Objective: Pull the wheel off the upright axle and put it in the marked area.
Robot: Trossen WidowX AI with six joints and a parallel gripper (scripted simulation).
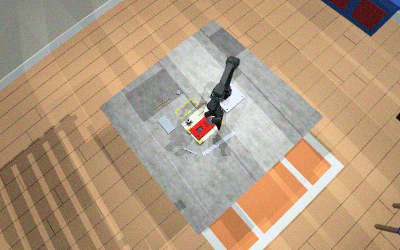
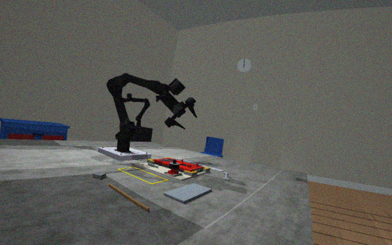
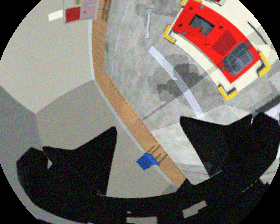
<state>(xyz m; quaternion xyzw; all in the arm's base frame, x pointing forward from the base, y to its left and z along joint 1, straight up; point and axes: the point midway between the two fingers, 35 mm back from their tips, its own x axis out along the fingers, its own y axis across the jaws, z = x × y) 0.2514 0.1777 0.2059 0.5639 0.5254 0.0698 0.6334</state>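
Now: the wheel 240 mm to the right of my gripper tip, 170 mm below it and 100 mm ahead of it. The rest, counted from my gripper tip: axle: 240 mm to the right, 180 mm below, 100 mm ahead; then white ruler: 210 mm below, 50 mm ahead, 40 mm to the left; then small grey cube: 490 mm to the right, 200 mm below, 10 mm behind.
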